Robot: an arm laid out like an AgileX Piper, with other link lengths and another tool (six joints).
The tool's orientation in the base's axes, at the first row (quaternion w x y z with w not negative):
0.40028, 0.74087, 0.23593, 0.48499
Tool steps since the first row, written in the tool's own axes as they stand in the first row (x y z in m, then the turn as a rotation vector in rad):
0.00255, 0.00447, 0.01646, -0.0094, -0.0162, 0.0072
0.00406, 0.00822, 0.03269, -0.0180, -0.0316, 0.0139
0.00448, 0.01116, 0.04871, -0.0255, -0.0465, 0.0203
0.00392, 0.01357, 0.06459, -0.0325, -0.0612, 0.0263
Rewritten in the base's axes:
0.01583, -0.00665, 0.00158, 0.0032, -0.0004, -0.0198
0.03105, -0.01358, 0.00207, 0.0063, -0.0004, -0.0384
0.04565, -0.02078, 0.00136, 0.0096, 0.0002, -0.0560
0.05973, -0.02835, -0.00028, 0.0126, 0.0012, -0.0730

